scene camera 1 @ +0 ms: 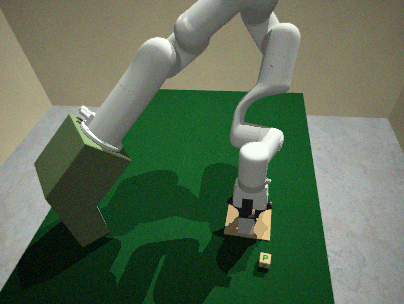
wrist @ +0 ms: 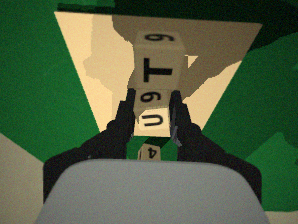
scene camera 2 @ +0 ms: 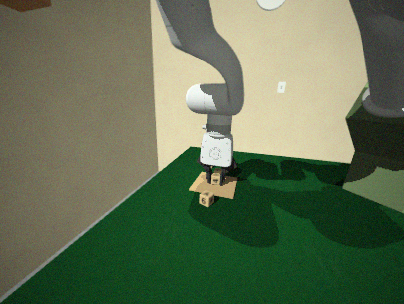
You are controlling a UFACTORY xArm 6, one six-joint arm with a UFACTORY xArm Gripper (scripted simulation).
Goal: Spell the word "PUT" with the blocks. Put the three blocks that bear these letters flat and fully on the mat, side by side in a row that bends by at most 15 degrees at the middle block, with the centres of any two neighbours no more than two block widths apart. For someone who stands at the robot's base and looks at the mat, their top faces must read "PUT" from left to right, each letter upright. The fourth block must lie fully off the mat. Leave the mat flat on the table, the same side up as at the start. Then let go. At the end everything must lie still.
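My gripper (scene camera 2: pixel 215 182), (scene camera 1: pixel 248 216), (wrist: pixel 152 100) is visible. So is a mat (scene camera 1: pixel 262 226), (wrist: pixel 101 46).
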